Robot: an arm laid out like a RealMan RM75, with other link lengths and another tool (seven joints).
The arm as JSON. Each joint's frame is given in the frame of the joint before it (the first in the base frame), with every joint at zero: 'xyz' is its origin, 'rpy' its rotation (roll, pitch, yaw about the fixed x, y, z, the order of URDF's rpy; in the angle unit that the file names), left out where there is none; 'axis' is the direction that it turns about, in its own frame. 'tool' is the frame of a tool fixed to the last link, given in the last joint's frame.
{
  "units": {
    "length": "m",
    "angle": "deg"
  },
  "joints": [
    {
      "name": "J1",
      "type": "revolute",
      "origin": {
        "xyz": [
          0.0,
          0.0,
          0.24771
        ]
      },
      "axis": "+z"
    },
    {
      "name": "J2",
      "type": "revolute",
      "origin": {
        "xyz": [
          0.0,
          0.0,
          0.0
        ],
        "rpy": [
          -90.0,
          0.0,
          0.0
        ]
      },
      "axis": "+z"
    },
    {
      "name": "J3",
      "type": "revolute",
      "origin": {
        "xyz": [
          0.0,
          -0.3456,
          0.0
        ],
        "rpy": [
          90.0,
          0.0,
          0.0
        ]
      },
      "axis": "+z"
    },
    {
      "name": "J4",
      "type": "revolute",
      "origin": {
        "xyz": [
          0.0,
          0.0,
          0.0
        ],
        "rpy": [
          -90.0,
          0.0,
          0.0
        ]
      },
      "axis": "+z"
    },
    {
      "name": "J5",
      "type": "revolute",
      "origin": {
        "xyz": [
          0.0,
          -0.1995,
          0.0
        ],
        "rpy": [
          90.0,
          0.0,
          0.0
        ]
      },
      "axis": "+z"
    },
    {
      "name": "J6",
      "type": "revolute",
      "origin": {
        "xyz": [
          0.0,
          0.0,
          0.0
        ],
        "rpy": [
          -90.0,
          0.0,
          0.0
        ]
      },
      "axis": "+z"
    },
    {
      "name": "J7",
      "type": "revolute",
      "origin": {
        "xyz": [
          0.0,
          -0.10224,
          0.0
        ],
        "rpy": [
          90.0,
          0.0,
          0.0
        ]
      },
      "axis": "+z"
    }
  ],
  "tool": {
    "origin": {
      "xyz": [
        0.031,
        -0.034,
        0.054
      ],
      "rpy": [
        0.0,
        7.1,
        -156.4
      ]
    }
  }
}
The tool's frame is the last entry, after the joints.
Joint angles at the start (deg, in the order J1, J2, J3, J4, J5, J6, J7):
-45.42, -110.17, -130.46, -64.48, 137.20, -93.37, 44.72
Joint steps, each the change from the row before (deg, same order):
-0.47, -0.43, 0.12, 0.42, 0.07, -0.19, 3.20
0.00, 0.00, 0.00, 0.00, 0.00, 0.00, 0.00
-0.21, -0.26, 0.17, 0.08, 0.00, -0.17, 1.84
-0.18, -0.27, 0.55, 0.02, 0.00, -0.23, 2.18
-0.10, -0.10, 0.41, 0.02, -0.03, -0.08, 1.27
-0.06, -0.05, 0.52, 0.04, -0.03, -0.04, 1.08
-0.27, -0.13, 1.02, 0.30, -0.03, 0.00, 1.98
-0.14, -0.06, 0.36, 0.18, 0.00, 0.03, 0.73
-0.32, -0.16, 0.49, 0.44, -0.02, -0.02, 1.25
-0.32, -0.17, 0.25, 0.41, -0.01, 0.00, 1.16
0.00, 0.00, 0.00, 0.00, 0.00, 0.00, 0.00
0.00, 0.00, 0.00, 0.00, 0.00, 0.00, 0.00
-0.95, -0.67, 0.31, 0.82, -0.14, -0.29, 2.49
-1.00, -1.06, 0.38, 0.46, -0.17, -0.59, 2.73
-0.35, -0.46, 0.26, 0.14, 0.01, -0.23, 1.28
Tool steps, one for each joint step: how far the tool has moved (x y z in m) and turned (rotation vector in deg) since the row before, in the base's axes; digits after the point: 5 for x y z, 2 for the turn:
0.00617, 0.00024, -0.00628, -1.23, 0.84, -3.14
0.00000, 0.00000, 0.00000, 0.00, 0.00, 0.00
0.00378, -0.00034, -0.00365, -0.73, 0.53, -1.91
0.00438, -0.00095, -0.00489, -1.04, 0.89, -2.38
0.00254, -0.00045, -0.00256, -0.58, 0.58, -1.43
0.00197, -0.00051, -0.00244, -0.57, 0.61, -1.24
0.00434, -0.00056, -0.00562, -1.19, 1.10, -2.31
0.00170, -0.00009, -0.00229, -0.45, 0.37, -0.84
0.00322, -0.00022, -0.00454, -0.89, 0.47, -1.37
0.00302, -0.00002, -0.00372, -0.70, 0.28, -1.22
0.00000, 0.00000, 0.00000, 0.00, 0.00, 0.00
0.00000, 0.00000, 0.00000, 0.00, 0.00, 0.00
0.00979, -0.00068, -0.01021, -1.83, 0.14, -2.85
0.01260, -0.00279, -0.01309, -2.24, -0.01, -3.42
0.00484, -0.00168, -0.00569, -0.96, 0.15, -1.57

